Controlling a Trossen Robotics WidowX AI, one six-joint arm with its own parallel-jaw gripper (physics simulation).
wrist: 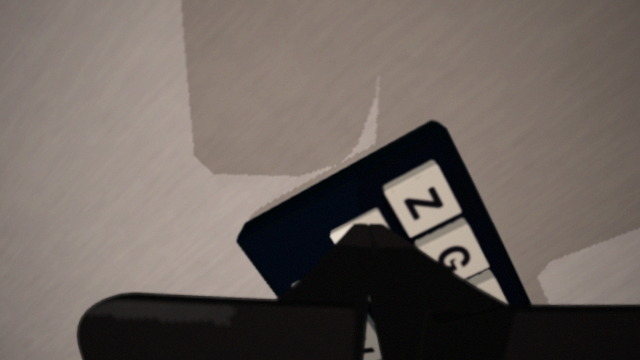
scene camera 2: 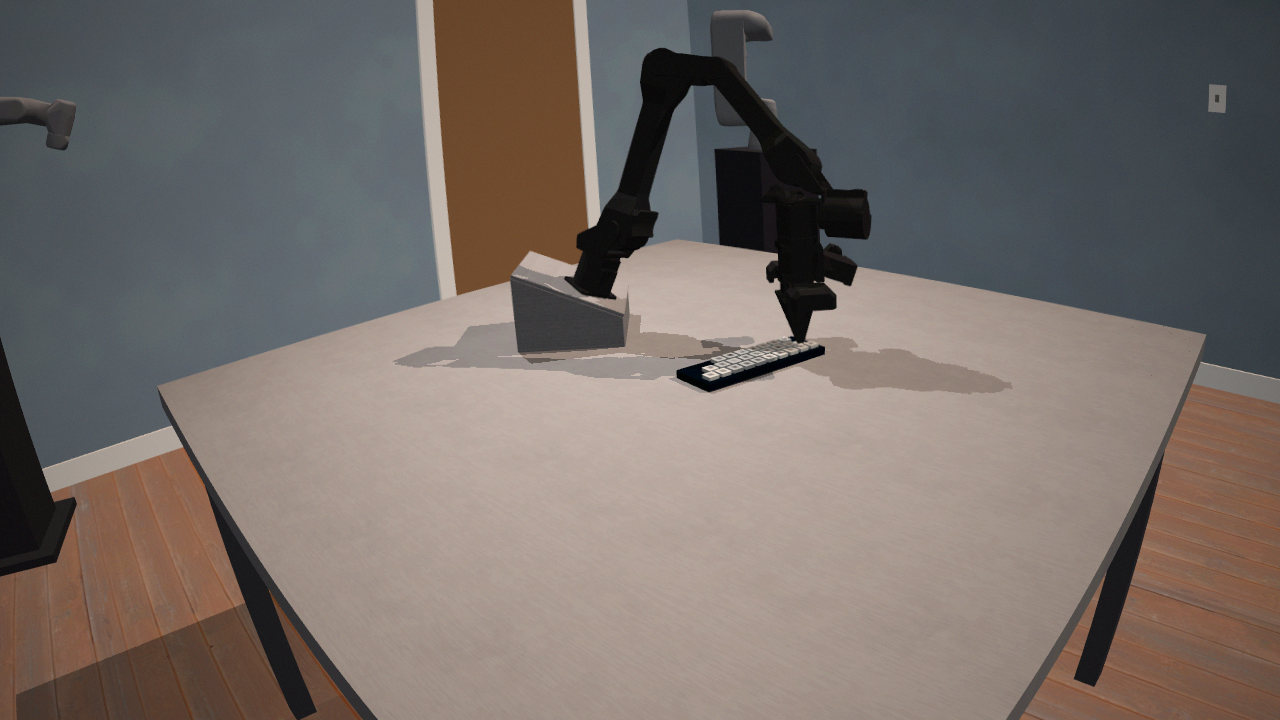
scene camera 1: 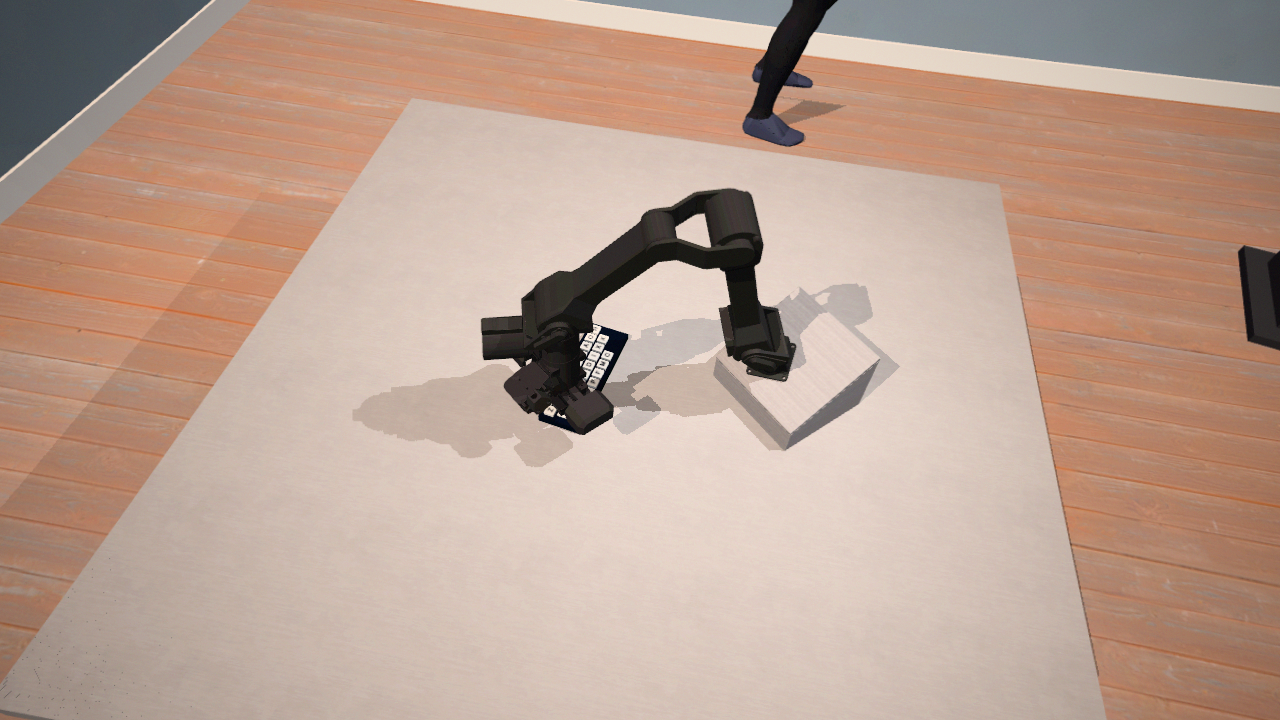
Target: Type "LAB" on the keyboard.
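Pixels of known places: gripper, fingertip midpoint: [wrist: 367,238] [scene camera 2: 800,342] [scene camera 1: 562,413]; arm's base, link origin: [scene camera 2: 589,289] [scene camera 1: 771,359].
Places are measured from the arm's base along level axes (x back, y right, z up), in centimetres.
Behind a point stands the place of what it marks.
The keyboard [scene camera 1: 597,352] @(x -27.3, y -5.8, z -6.3 cm) [scene camera 2: 756,362] @(x -29.7, y -9.0, z -6.0 cm) [wrist: 310,215] @(x -25.6, y -20.6, z -6.4 cm) is dark navy with off-white letter keys and lies flat on the table. My gripper [scene camera 2: 801,338] @(x -26.8, y -19.3, z -6.1 cm) [wrist: 367,238] @(x -26.8, y -19.3, z -6.1 cm) is shut and empty, pointing down at the keyboard's far end in scene camera 2. In the wrist view its joined fingertips cover most of the L key [wrist: 364,219] @(x -27.0, y -19.8, z -6.1 cm), whose letter is hidden. The tips look at or very near key height; I cannot tell whether the key is pressed. The Z key [wrist: 424,200] @(x -28.8, y -19.7, z -5.8 cm) and G key [wrist: 452,250] @(x -28.9, y -17.9, z -5.9 cm) show to the right. The A and B keys cannot be made out.
The arm stands on a grey wedge-shaped base [scene camera 1: 810,371] @(x 6.2, y -0.7, z 1.1 cm) [scene camera 2: 568,313] @(x -4.3, y 5.8, z -1.8 cm) on the table [scene camera 1: 626,573] @(x -7.4, y -38.2, z -7.5 cm) [scene camera 2: 626,537] @(x -54.9, y 24.9, z -7.5 cm). The arm covers part of the keyboard in scene camera 1. A person's legs [scene camera 1: 778,67] show beyond the table's far edge.
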